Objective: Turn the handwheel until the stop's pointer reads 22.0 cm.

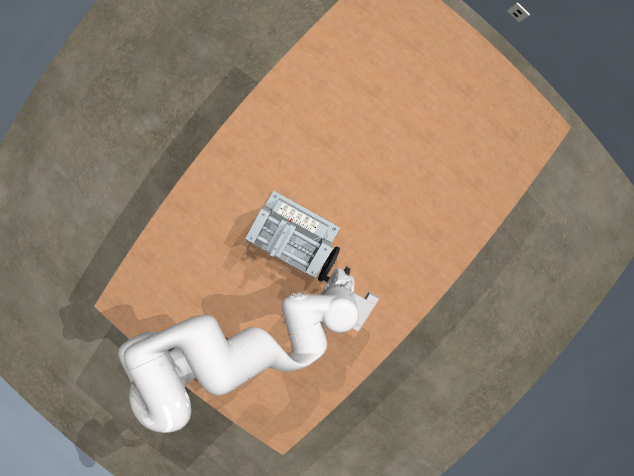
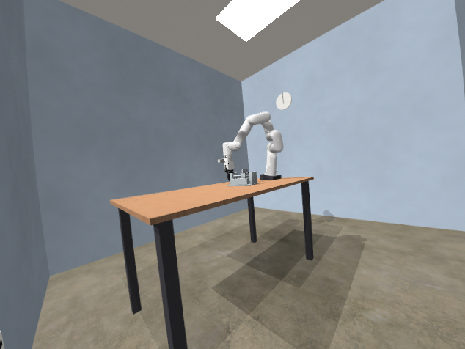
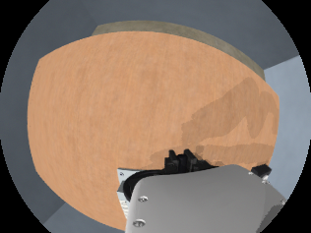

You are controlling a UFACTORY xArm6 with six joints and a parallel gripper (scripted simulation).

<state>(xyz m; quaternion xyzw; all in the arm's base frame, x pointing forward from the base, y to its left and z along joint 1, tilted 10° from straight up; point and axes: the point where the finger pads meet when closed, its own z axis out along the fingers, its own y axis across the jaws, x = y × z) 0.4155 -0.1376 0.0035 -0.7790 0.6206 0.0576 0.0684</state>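
Right now my hand is 2 cm to the right of the handwheel.
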